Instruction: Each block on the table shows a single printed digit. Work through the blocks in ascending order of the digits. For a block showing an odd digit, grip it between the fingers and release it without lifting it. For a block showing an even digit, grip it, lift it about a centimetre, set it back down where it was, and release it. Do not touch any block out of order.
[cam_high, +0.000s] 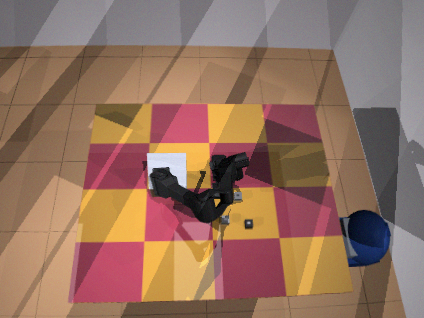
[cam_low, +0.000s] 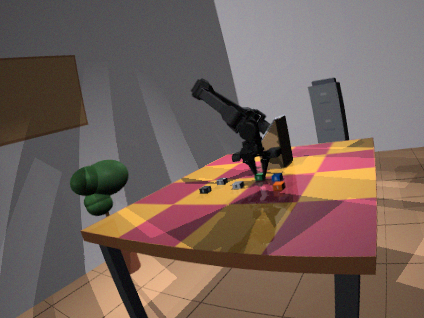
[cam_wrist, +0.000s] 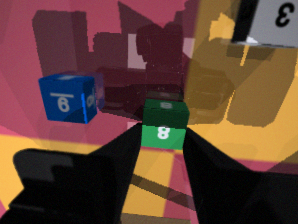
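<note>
My gripper tip is now 10 mm short of the green block. The rest, counted from my gripper tip: blue block 70 mm to the left, 20 mm ahead; then white block 80 mm ahead, 60 mm to the right; then grey block 160 mm to the right, 20 mm ahead.
</note>
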